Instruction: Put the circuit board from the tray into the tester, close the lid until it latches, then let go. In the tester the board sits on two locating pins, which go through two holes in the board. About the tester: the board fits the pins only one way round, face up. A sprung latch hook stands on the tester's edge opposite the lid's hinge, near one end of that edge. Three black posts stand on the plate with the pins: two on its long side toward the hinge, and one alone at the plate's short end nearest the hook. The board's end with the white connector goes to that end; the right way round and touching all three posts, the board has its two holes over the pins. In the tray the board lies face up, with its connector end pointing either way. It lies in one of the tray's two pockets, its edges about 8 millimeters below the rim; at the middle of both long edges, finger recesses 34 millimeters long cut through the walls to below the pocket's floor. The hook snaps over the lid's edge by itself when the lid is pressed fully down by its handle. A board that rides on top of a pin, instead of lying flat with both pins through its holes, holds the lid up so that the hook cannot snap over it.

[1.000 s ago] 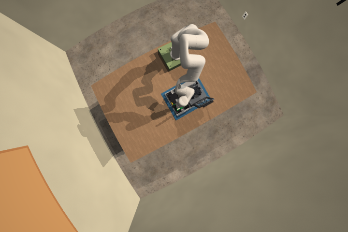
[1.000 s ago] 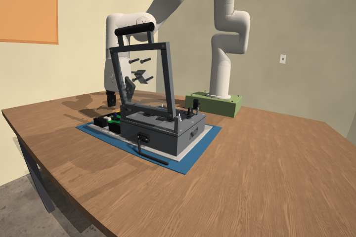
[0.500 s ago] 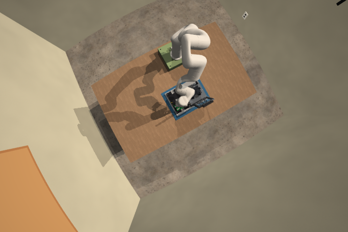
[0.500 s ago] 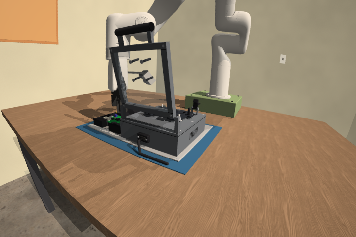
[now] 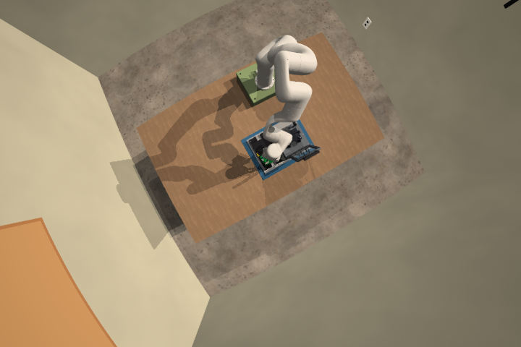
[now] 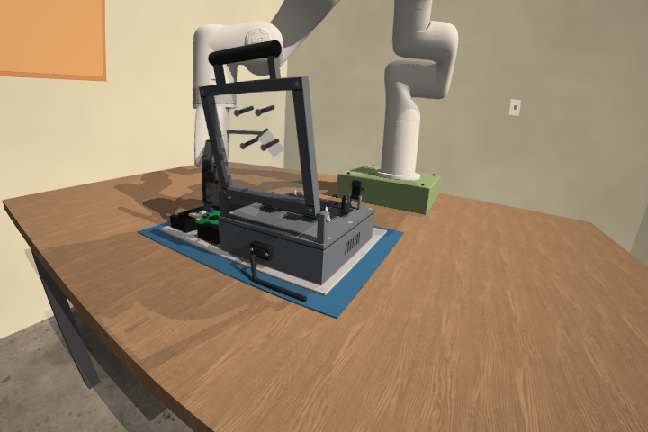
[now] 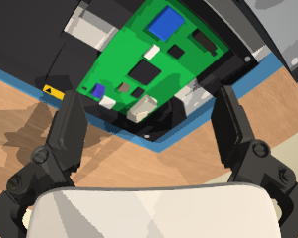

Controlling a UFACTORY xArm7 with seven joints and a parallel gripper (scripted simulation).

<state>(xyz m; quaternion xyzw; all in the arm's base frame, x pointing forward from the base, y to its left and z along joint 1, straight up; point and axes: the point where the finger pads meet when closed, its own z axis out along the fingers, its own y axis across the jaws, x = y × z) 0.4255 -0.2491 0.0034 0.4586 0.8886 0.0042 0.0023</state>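
Right now my hand is 5 cm above the green circuit board. Round my hand: latch hook: 8 cm behind, 24 cm to the left, 2 cm above; then tester lid: 10 cm ahead, 16 cm to the left, 12 cm above.
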